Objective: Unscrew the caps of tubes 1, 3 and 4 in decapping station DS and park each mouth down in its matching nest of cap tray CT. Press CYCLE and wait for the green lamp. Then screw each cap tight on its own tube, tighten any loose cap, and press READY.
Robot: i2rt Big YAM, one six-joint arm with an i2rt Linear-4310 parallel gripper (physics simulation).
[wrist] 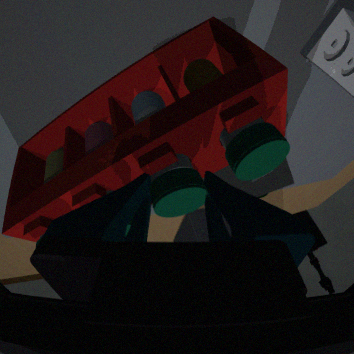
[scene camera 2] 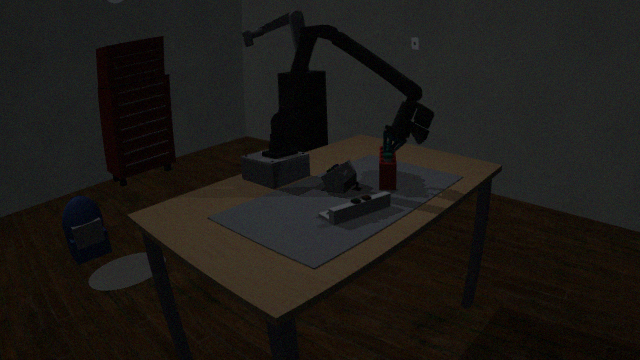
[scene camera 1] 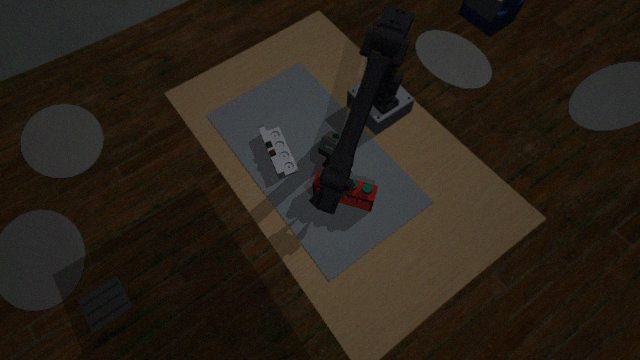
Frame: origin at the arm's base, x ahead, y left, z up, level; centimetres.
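Seen in the pictures: gripper, between the fingertips: (wrist: 177,178) (scene camera 2: 387,154); arm's base, origin of its link: (scene camera 2: 280,154) (scene camera 1: 381,99).
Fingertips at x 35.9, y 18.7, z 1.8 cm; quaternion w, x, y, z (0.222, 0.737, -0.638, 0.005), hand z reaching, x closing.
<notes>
Offsets run from my fingertips to a thing's top centre.
The red decapping station {dx -1.5, dy +2.4, dz +0.0 cm} (scene camera 1: 357,202) (scene camera 2: 388,179) (wrist: 272,92) stands on the grey mat, with coloured tube bottoms in its compartments. My gripper (scene camera 2: 388,153) (wrist: 177,178) is shut on a green cap {dx +0.1, dy +0.3, dz +1.9 cm} (wrist: 180,200), second from the station's end nearest the cap tray. This cap is at its tube's mouth; whether it is threaded cannot be told. The end cap {dx +3.1, dy -3.9, dz +1.8 cm} (wrist: 258,151) sits beside my right finger in the wrist view. Two more green caps, one the far-end cap {dx -6.0, dy +8.8, dz +1.8 cm} (scene camera 1: 367,188), show in scene camera 1. The white cap tray {dx +7.5, dy -27.7, dz -5.0 cm} (scene camera 1: 277,162) (scene camera 2: 357,210) has four empty nests.
A grey box {dx -10.8, dy -14.2, dz -1.9 cm} (scene camera 1: 328,144) (scene camera 2: 340,178) with a green button {dx -12.2, dy -17.0, dz -2.9 cm} (scene camera 1: 336,135) stands between the arm's base (scene camera 1: 392,117) (scene camera 2: 277,170) and the cap tray. Two small dark round parts (scene camera 2: 356,200) (scene camera 2: 366,197) sit on the tray's raised edge. My forearm passes over the mat.
</notes>
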